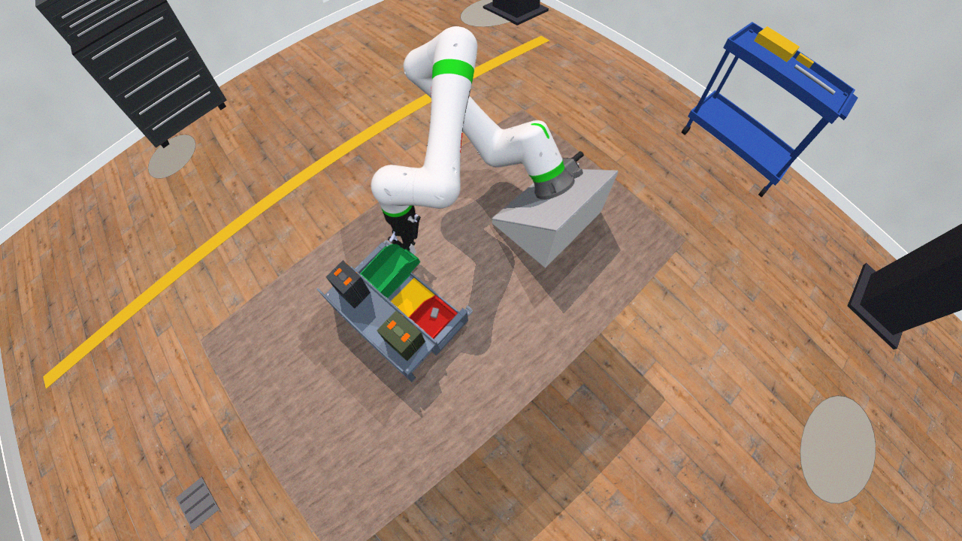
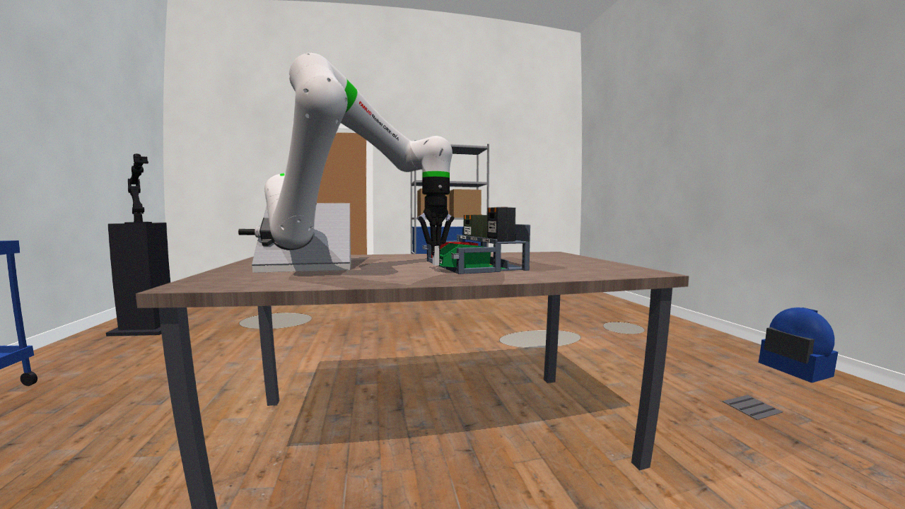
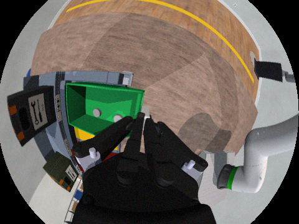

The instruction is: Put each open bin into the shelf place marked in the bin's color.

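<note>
The green bin is 10 cm ahead of my hand and 1 cm to the left of it. Also, from my hand: red bin: 13 cm ahead, 24 cm to the left, 1 cm below.
</note>
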